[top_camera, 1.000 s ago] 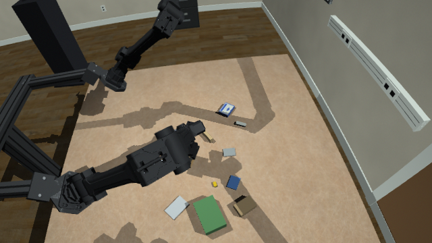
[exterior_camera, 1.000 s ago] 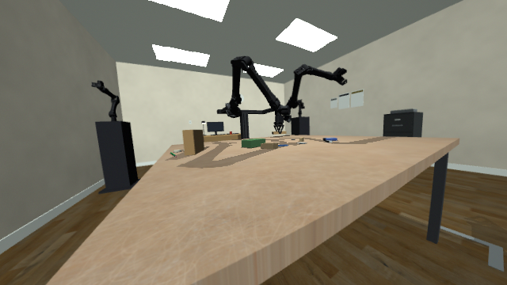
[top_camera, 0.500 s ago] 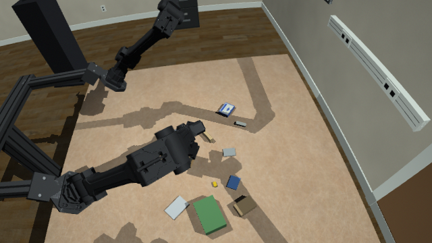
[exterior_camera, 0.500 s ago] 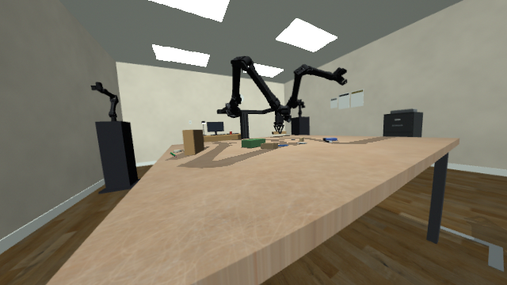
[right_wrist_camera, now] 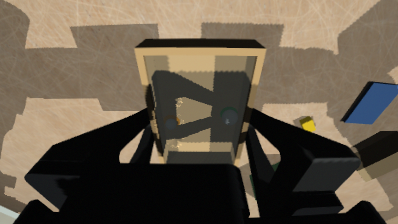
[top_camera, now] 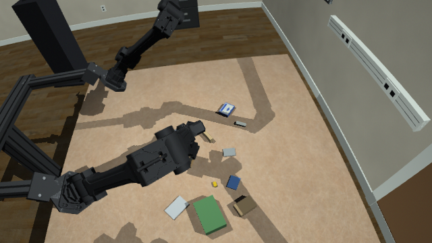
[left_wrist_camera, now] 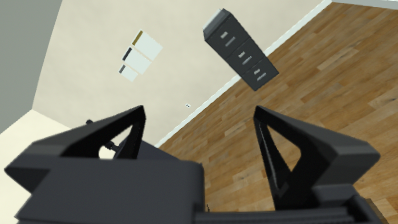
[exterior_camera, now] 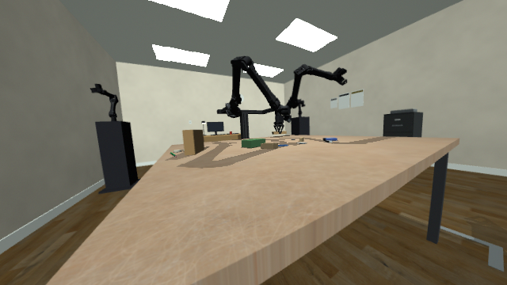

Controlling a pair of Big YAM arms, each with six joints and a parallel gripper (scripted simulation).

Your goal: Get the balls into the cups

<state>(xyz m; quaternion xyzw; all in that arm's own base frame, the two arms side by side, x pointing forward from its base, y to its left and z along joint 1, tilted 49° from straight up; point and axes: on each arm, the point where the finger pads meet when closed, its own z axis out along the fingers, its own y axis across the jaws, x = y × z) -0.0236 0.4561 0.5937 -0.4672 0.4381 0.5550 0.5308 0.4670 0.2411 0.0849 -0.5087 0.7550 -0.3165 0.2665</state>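
The covered wooden puzzle is 10 mm below my right hand. Round my right hand: small yellow piece: 130 mm ahead, 120 mm to the right, 80 mm below; then grey tile: 210 mm ahead, 80 mm below, 60 mm to the left; then blue tile: 220 mm ahead, 110 mm to the right, 80 mm below.
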